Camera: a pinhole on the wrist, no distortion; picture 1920 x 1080 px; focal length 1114.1 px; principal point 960.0 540.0 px. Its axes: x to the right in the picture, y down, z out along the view. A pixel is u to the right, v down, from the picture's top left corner.
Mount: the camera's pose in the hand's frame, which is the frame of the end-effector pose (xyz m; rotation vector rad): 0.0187 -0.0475 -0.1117 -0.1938 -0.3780 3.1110
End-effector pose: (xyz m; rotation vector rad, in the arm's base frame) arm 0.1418 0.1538 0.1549 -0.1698 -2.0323 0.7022
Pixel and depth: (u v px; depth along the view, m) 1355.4 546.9 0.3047
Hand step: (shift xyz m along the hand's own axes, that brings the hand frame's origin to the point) -0.1259 -0.1202 0.1682
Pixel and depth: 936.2 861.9 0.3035
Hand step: -0.0109 -0.2051 0.1606
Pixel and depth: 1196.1 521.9 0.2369
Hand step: -0.0602 -0.0994 0.1113
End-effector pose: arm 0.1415 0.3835 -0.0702 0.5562 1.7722 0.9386
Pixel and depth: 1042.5 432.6 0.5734
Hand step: -0.0944 -0.1299 0.4487
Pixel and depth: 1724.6 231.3 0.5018
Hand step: -0.3864 -0.0264 0.3629
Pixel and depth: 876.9 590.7 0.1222
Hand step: 0.0128 -0.0822 0.0058
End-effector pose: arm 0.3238 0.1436 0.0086 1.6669 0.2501 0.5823
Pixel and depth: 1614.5 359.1 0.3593
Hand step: -0.2356 -0.0730 0.2226
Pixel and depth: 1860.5 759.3 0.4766
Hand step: -0.4207 -0.2459 0.2780
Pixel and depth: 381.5 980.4 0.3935
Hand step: 0.1753 -0.2958 0.2552
